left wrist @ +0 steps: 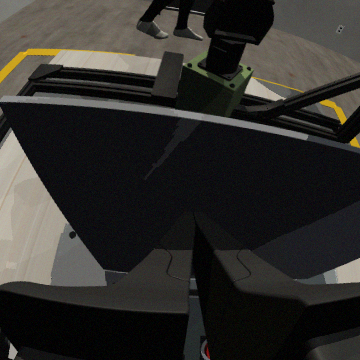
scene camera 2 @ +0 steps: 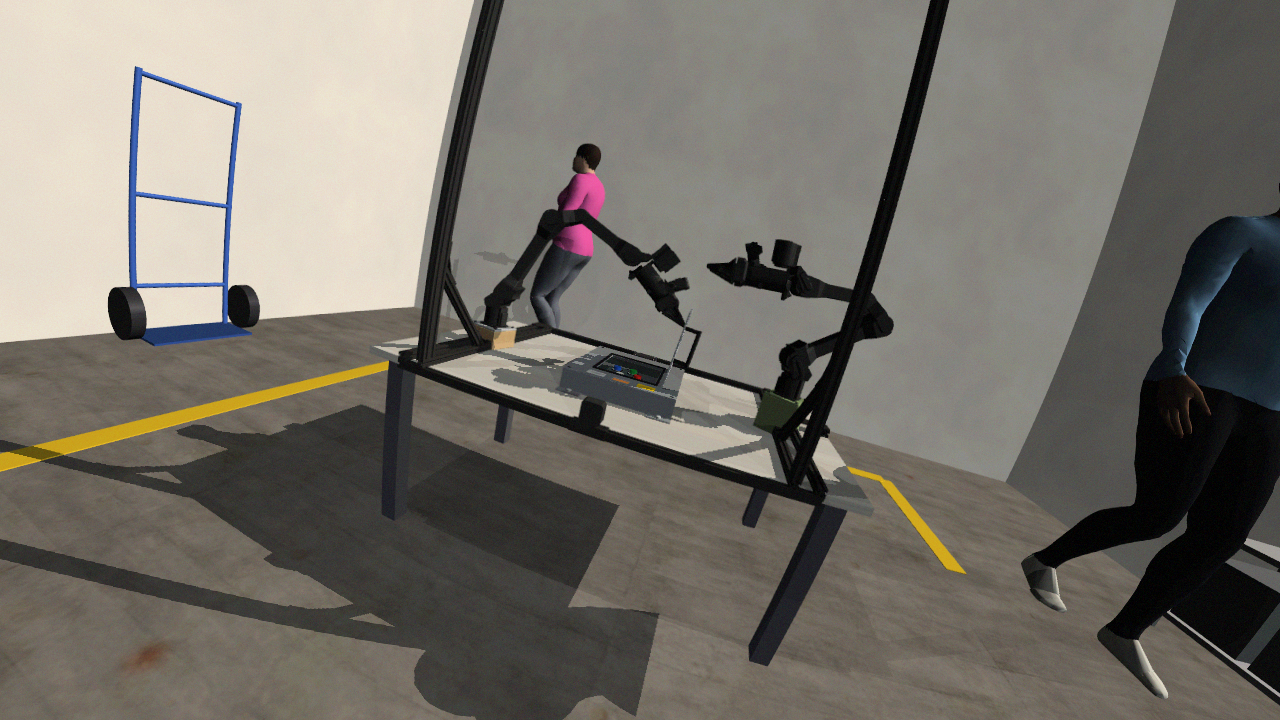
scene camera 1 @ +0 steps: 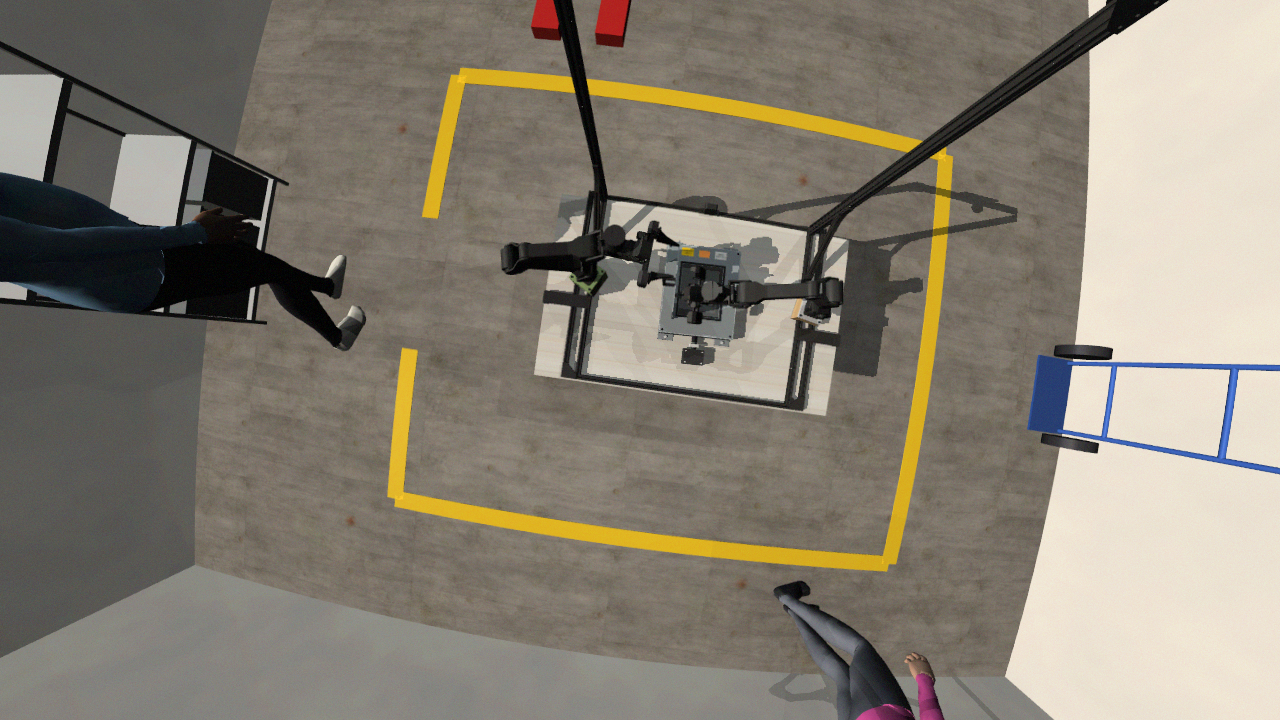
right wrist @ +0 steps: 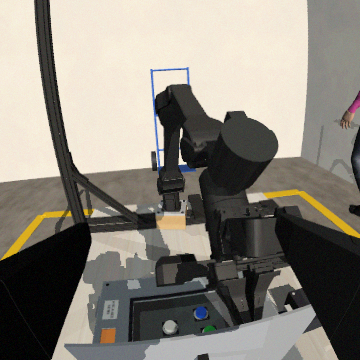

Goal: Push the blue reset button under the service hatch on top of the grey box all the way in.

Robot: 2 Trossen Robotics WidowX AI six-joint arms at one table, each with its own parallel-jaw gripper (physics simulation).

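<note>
The grey box [scene camera 1: 726, 327] [scene camera 2: 617, 394] [right wrist: 117, 295] lies on the table with its hatch [scene camera 2: 680, 349] [left wrist: 125, 165] [right wrist: 270, 332] raised steeply. The blue button [right wrist: 201, 313] shows inside the opening in the right wrist view, clear of the fingers; its depth cannot be told. My left gripper [scene camera 2: 683, 322] [left wrist: 190, 220] is shut and empty, its tips at the hatch's inner face, beside the upper edge; contact cannot be told. The blue button does not show in the left wrist view. My right gripper [scene camera 2: 709, 266] is open and empty, in the air beyond the hatch's outer side.
A white button [right wrist: 170, 327] and a green button [right wrist: 209, 329] sit near the blue one; part of a red button [left wrist: 206, 350] shows below the left fingers. A dark handle [scene camera 2: 699, 345] stands out from the hatch. A black frame [scene camera 2: 501, 394] surrounds the tabletop.
</note>
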